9 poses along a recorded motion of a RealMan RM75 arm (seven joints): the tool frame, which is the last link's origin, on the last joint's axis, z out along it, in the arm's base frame.
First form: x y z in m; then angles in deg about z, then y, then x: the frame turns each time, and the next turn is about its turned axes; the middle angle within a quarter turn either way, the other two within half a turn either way.
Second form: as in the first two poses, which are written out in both.
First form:
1: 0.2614 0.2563 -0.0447 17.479 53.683 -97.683
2: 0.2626 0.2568 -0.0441 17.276 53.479 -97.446
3: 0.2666 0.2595 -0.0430 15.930 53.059 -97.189
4: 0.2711 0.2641 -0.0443 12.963 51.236 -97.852
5: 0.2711 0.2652 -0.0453 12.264 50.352 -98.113
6: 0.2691 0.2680 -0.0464 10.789 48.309 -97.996
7: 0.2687 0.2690 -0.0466 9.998 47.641 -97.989
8: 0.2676 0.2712 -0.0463 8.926 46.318 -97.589
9: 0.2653 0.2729 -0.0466 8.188 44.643 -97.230
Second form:
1: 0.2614 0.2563 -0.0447 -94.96 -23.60 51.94
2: 0.2626 0.2568 -0.0441 -94.81 -23.20 51.81
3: 0.2666 0.2595 -0.0430 -94.64 -21.62 51.56
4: 0.2711 0.2641 -0.0443 -95.19 -19.03 49.80
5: 0.2711 0.2652 -0.0453 -95.45 -18.45 48.91
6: 0.2691 0.2680 -0.0464 -95.54 -16.70 46.99
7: 0.2687 0.2690 -0.0466 -95.59 -15.85 46.39
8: 0.2676 0.2712 -0.0463 -95.40 -14.37 45.23
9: 0.2653 0.2729 -0.0466 -95.28 -13.23 43.66
